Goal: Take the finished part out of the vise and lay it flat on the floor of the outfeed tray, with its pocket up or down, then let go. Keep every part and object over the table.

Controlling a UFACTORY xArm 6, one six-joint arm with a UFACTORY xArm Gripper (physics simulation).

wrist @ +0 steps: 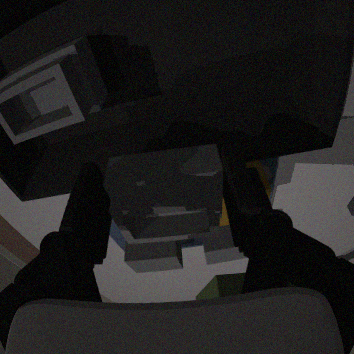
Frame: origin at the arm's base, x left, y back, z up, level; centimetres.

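Seen in the pictures: gripper, fingertip midpoint: (pixel 161 173).
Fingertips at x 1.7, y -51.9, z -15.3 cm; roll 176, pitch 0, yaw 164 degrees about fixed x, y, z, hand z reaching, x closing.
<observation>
A point is followed by its place in that frame.
My gripper (pixel 161 173) @(x 1.7, y -51.9, z -15.3 cm) is shut on a grey block-shaped part (pixel 162 186) @(x 1.7, y -51.8, z -14.6 cm), holding it between the two black fingers in the middle of the wrist view. A recess shows on the part's lower side; it is too dark to tell which way the pocket faces. The dark outfeed tray (pixel 240 85) @(x -4.0, y -52.3, z -20.1 cm) fills the top of the view. The held part's upper edge overlaps the tray's near wall in this view; its height above it cannot be told. Another grey part (pixel 74 102) @(x 3.9, y -56.8, z -16.7 cm) with a rectangular pocket lies inside the tray at the upper left. The vise cannot be made out clearly.
Grey block shapes (pixel 152 257) @(x 9.1, y -38.8, z -17.1 cm) show below the held part, with bits of a blue surface (pixel 117 236) @(x 13.7, y -39.4, z -20.5 cm) and an orange piece (pixel 224 214) @(x 0.0, y -43.9, z -17.0 cm) beside it. A green block (pixel 227 286) @(x 5.8, y -14.0, z -18.5 cm) is at the bottom. A brown strip (pixel 17 235) runs along the left edge.
</observation>
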